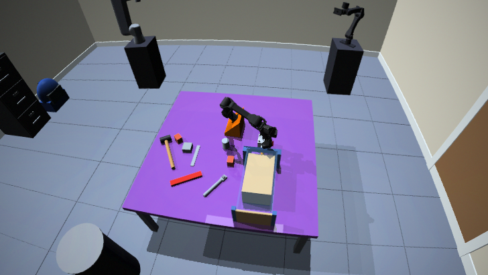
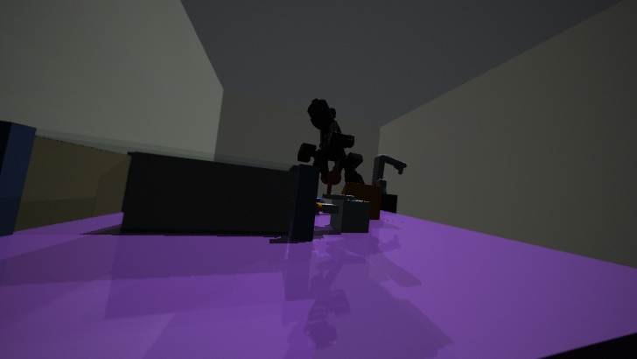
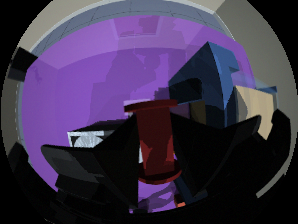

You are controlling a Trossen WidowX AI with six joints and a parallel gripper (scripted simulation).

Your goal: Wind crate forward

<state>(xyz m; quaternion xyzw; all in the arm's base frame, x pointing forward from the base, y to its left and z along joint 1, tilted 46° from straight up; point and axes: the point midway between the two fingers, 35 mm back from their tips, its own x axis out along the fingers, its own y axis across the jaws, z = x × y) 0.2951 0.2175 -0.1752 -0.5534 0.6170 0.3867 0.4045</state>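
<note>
Right now the winch handle is 4 cm behind my gripper tip, 3 cm to the right of it and 3 cm below it. Round my gripper tip: grey bar (3 cm ahead, 57 cm to the right, 13 cm below); grey winch (11 cm behind, 6 cm to the right, 10 cm below); red knob (2 cm to the right).
</note>
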